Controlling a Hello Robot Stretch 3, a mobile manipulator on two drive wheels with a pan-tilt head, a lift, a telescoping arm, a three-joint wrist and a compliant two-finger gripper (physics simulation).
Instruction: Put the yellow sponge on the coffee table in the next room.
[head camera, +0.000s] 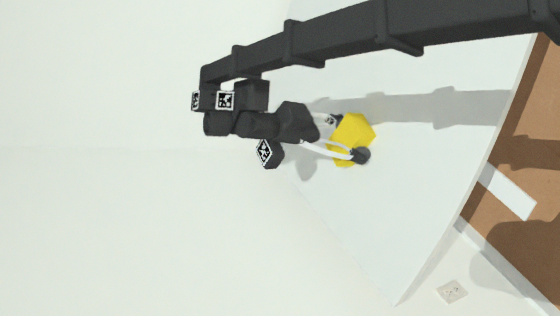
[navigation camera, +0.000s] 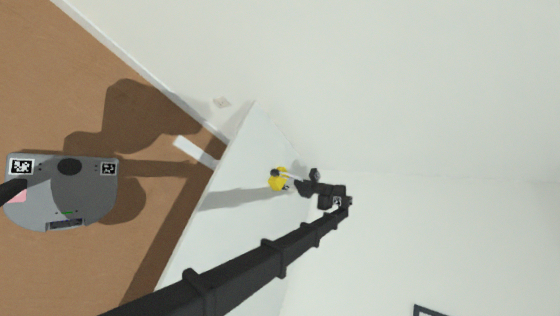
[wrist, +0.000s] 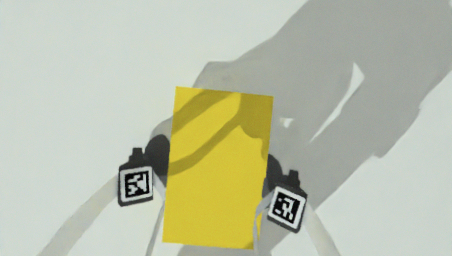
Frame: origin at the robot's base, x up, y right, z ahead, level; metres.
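Seen in the pictures: gripper, between the fingertips: (head camera: 358, 141) (navigation camera: 275, 178) (wrist: 209, 163); robot's base, origin of its link: (navigation camera: 70, 165).
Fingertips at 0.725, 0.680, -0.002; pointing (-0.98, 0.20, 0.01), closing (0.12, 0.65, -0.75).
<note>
Pixels of each thing's middle, then the offset from my fingertips to it, as dx, dy, dz. Level surfaces: height alone.
- yellow sponge, middle of its body: (wrist: 217, 164) (head camera: 350, 140) (navigation camera: 278, 178) +0.019, +0.006, -0.002
- white table top, height of its surface: dx -0.005
- brown floor, height of its surface: dx -0.725
- wall outlet, middle of its body: (head camera: 452, 291) (navigation camera: 221, 102) -0.325, -0.118, +0.403
The yellow sponge (head camera: 353, 131) (navigation camera: 277, 181) (wrist: 215, 200) is between the two fingertips of my gripper (head camera: 349, 138) (navigation camera: 280, 180) (wrist: 209, 163), which press on its two long sides. My gripper is shut on it. The sponge is on or very close above the white table top (head camera: 380, 210) (navigation camera: 255, 145) (wrist: 65, 65); I cannot tell whether a small gap lies below it. Its near end reaches back between the fingers in the wrist view. No coffee table that I can make out shows in these views.
The extended arm (head camera: 340, 42) (navigation camera: 235, 270) reaches over the white table. Pale walls (head camera: 125, 225) (navigation camera: 425, 100) stand close behind the wrist and beside the table. My base (navigation camera: 90, 195) is on the brown floor (head camera: 535, 115) (navigation camera: 50, 90). A wall outlet (head camera: 452, 291) (navigation camera: 221, 102) is near the table corner.
</note>
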